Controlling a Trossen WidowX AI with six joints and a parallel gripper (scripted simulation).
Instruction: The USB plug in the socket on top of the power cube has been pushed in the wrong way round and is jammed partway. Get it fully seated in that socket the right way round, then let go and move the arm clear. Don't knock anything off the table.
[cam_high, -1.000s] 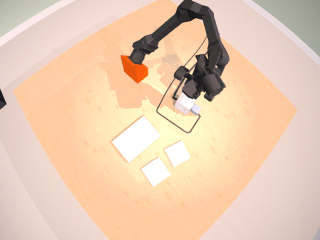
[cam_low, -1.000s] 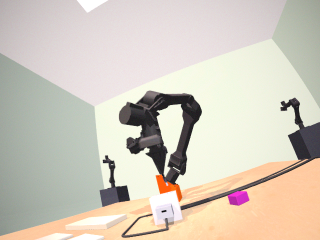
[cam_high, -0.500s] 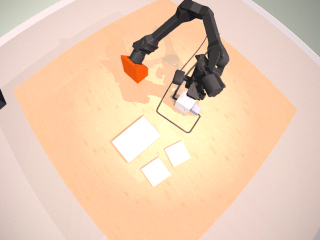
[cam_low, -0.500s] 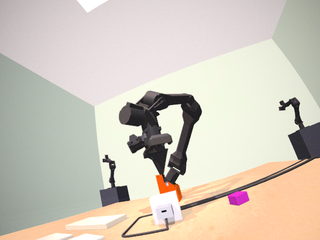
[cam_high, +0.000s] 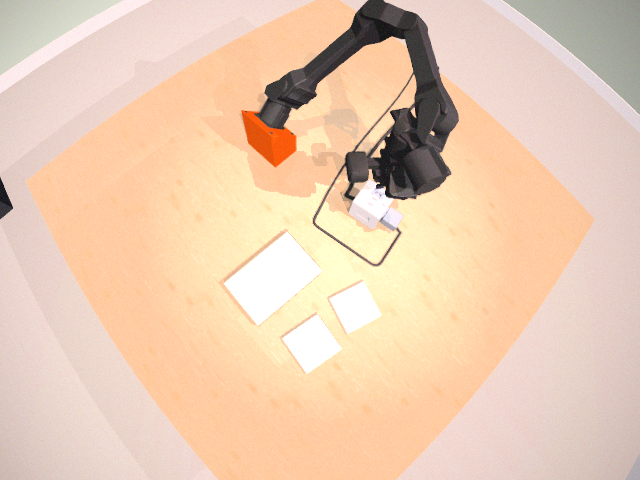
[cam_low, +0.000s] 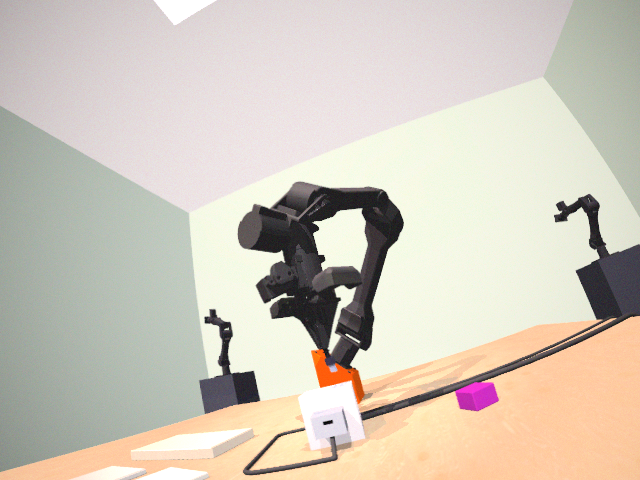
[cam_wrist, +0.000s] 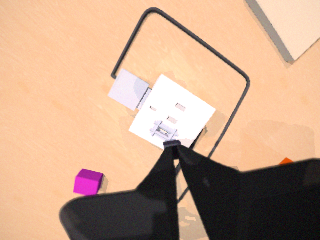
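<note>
Now: the dark USB plug 20 mm below my gripper tip. Also, from my gripper tip: magenta block: 10 mm ahead, 190 mm to the left, 120 mm below; USB socket: 10 mm to the left, 70 mm below.
</note>
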